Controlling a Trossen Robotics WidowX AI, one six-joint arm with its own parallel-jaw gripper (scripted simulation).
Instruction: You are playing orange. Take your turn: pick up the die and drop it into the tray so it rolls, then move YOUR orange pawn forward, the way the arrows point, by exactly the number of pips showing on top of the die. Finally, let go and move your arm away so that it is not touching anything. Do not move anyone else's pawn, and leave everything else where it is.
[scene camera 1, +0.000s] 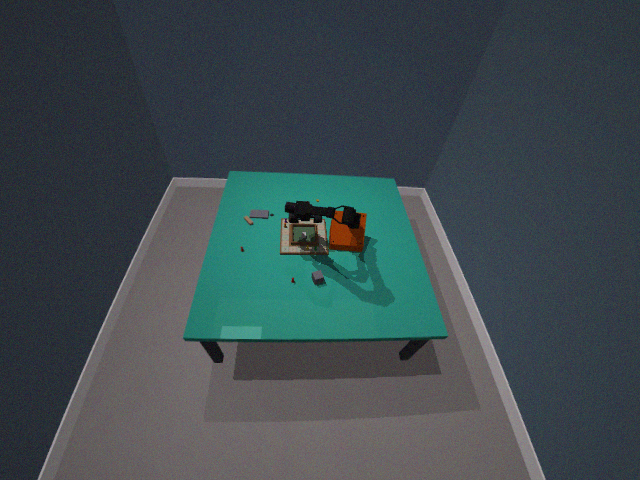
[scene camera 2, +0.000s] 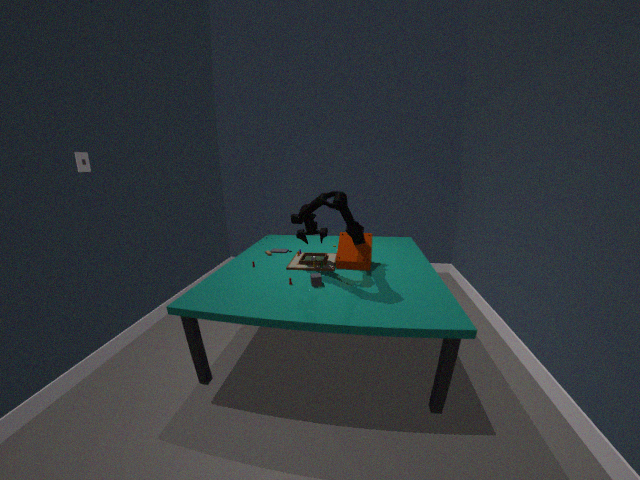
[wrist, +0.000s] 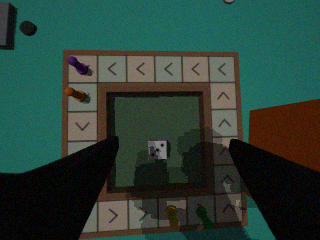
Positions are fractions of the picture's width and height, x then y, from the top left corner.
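Gripper (wrist: 0.54, 0.59) open, holding nothing. A green tray (wrist: 0.42, 0.50) is visible to me as well.
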